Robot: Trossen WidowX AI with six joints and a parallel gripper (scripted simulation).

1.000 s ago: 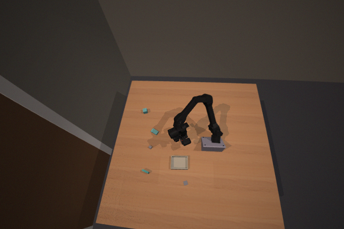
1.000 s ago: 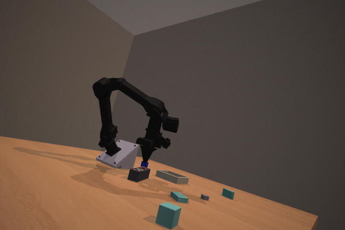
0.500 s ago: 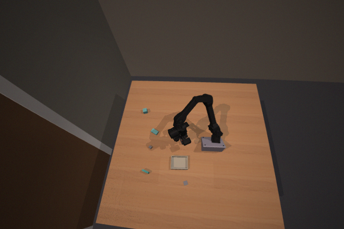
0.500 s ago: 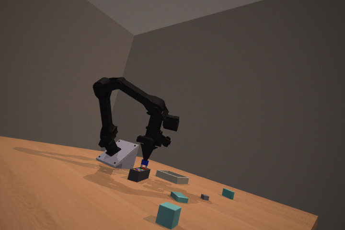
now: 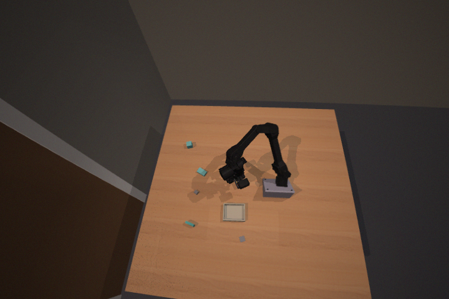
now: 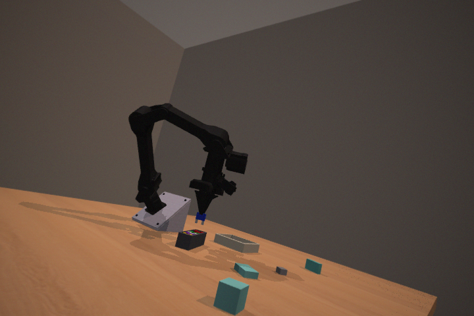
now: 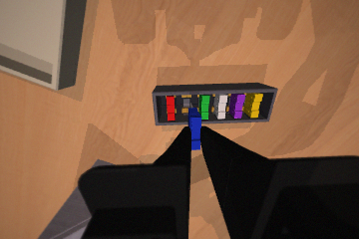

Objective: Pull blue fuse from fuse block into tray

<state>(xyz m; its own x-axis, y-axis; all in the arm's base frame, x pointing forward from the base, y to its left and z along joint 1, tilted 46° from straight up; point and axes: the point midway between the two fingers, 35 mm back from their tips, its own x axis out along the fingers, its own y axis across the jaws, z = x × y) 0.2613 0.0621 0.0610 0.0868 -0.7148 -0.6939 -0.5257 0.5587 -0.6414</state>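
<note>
Right now the shallow grey tray is 20 cm to the left of my gripper tip and 9 cm below it.
</note>
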